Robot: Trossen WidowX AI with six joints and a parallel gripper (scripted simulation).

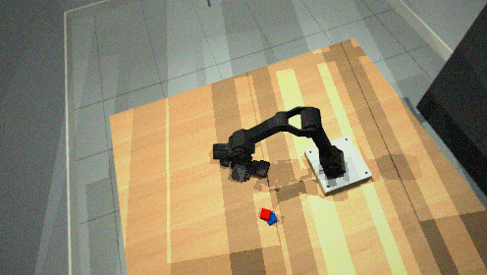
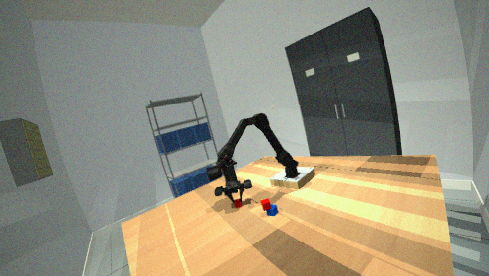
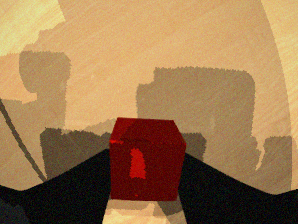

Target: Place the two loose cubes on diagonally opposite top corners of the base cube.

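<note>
The blue cube lies 5 cm behind my gripper tip and 20 cm to the left of it.
</note>
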